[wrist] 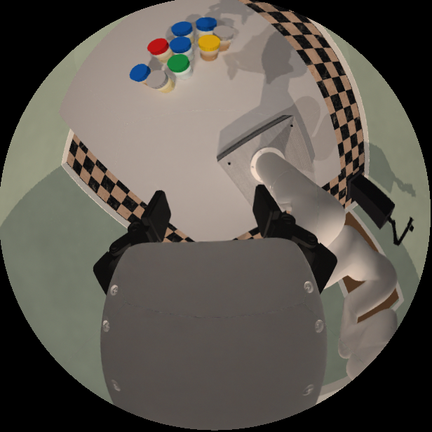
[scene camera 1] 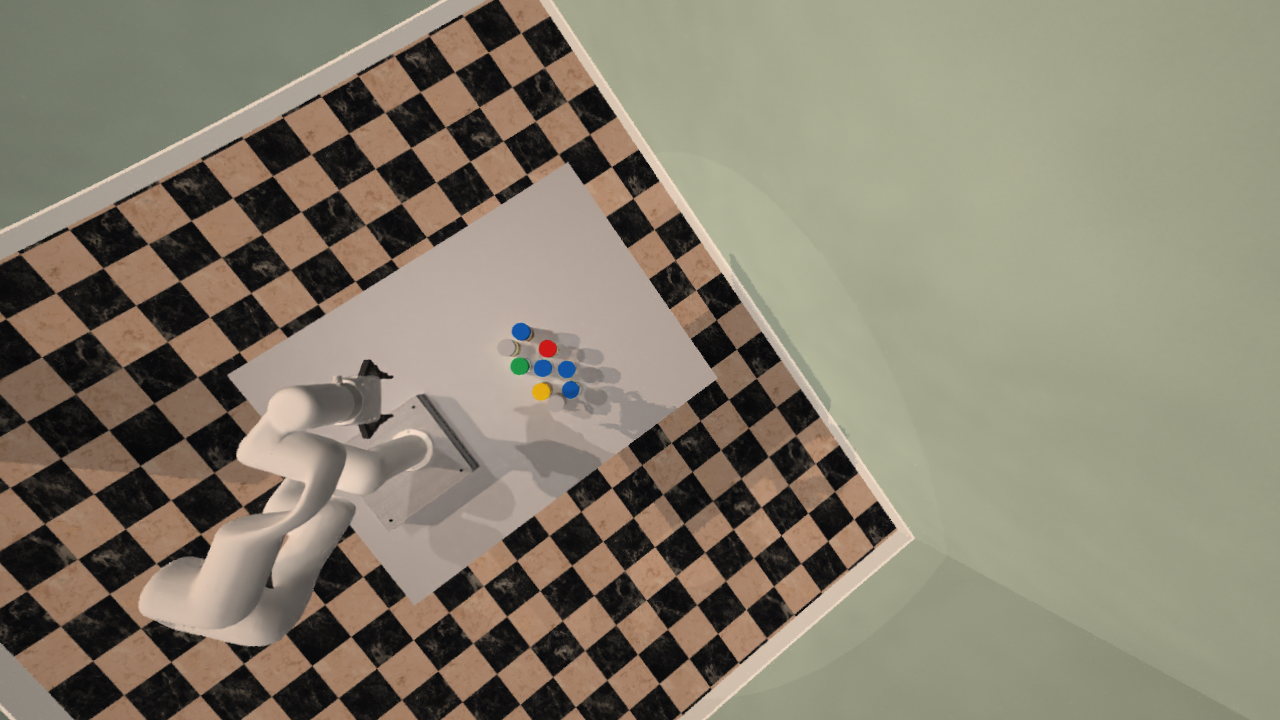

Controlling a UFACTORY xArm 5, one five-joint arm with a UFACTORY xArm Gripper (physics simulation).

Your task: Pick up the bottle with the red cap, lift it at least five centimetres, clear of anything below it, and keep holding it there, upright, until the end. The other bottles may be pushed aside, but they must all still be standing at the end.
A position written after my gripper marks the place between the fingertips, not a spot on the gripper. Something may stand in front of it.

Observation:
I see my gripper (scene camera 1: 386,396).
My gripper also shows in the wrist view (wrist: 210,199).

